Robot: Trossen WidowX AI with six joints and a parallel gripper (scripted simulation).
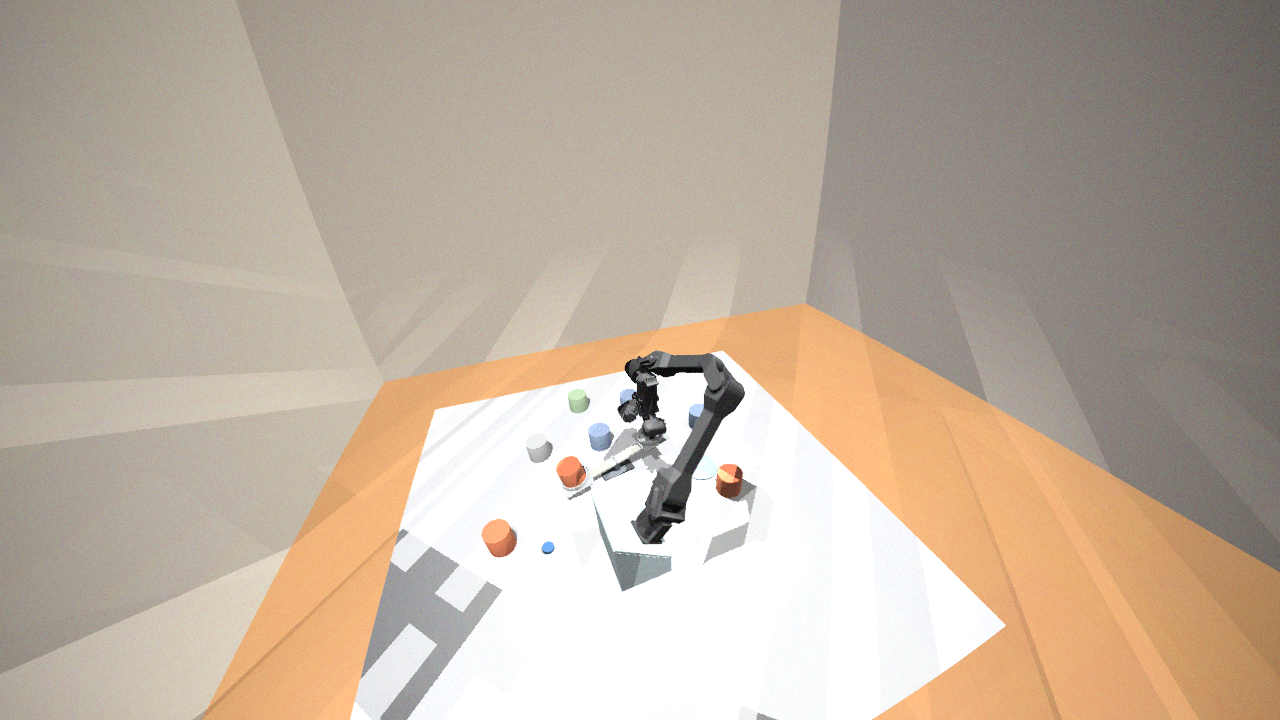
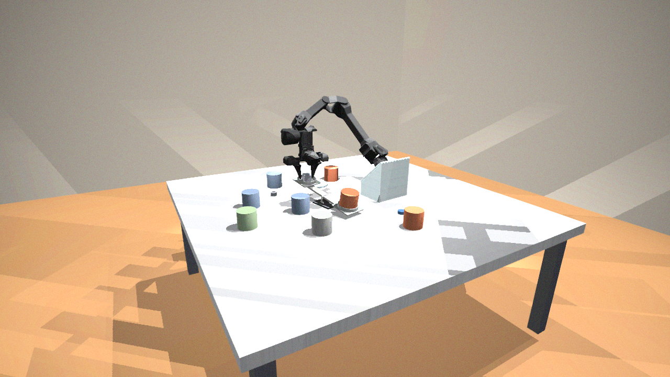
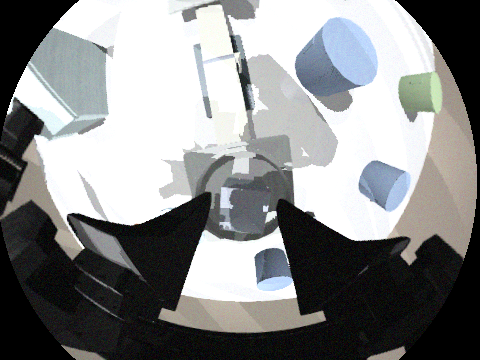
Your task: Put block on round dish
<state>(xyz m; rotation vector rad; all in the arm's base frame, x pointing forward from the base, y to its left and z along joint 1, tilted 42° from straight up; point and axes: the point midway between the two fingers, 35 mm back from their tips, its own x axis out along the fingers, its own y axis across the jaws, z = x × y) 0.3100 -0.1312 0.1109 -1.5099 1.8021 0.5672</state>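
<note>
My gripper tip is 130 mm past the pale blue round dish, 100 mm to the left of it and 80 mm above it. From my gripper tip the other things lie so: balance (120 mm to the left, 40 mm below, 10 mm behind); then grey block (right at my gripper tip); then dark ring (100 mm to the right, 100 mm ahead, 80 mm below).
</note>
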